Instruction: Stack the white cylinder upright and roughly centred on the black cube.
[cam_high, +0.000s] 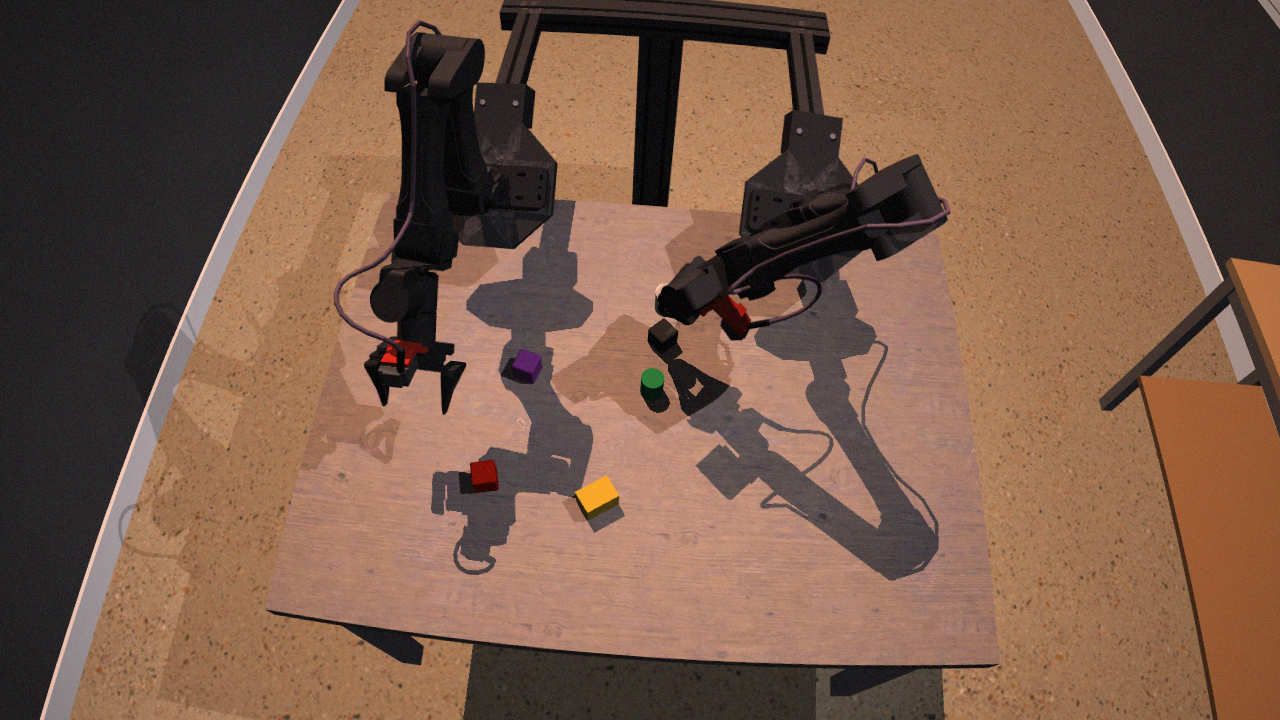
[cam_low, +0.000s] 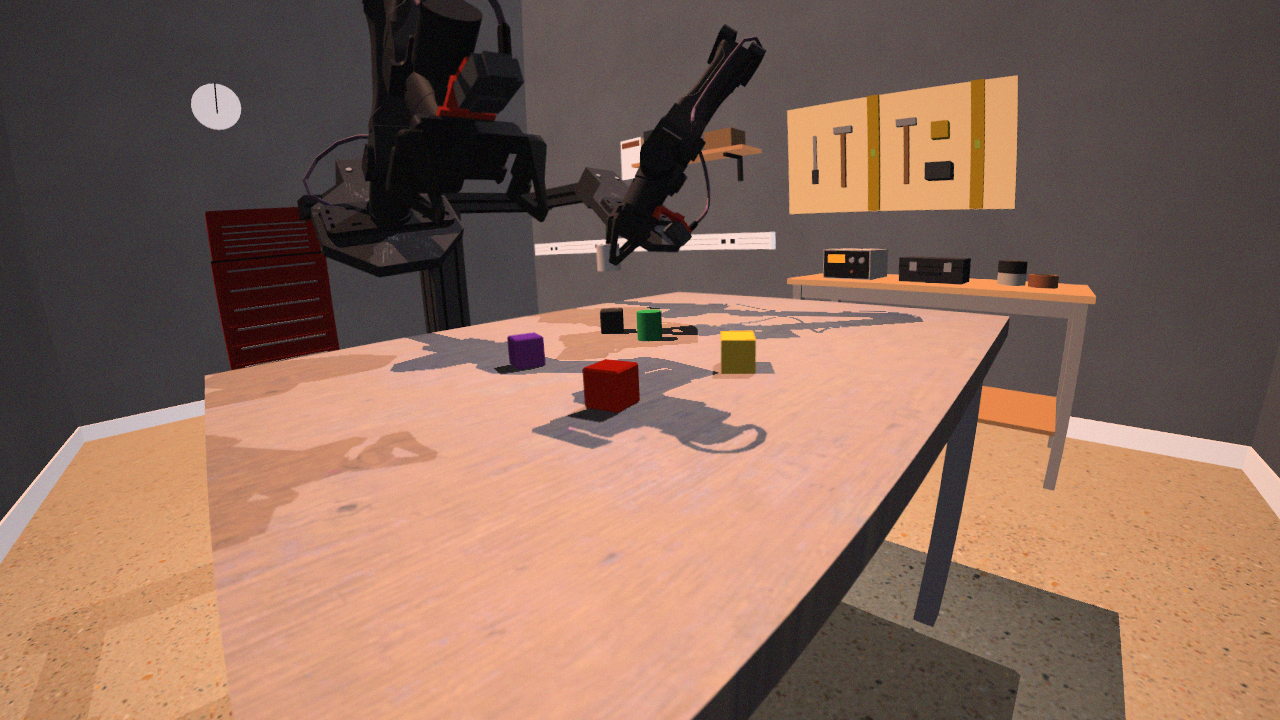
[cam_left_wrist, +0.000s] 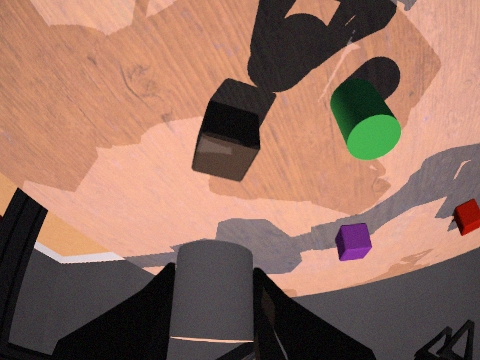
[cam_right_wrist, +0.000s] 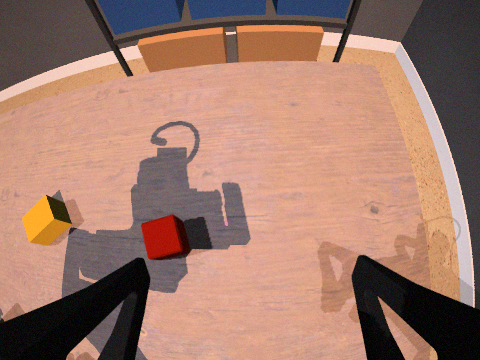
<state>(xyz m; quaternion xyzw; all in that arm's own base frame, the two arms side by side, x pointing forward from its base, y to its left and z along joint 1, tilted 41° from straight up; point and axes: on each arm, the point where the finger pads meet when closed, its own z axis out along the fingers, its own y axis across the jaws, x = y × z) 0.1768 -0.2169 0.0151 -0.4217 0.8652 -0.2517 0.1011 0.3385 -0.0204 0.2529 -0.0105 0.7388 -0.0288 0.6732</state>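
The black cube lies 11 cm below my left hand and 1 cm to the right of it. Round my left hand: white cylinder (1 cm to the right); purple cube (24 cm to the right, 11 cm below, 9 cm ahead); green cylinder (11 cm below, 10 cm ahead, 2 cm to the right).
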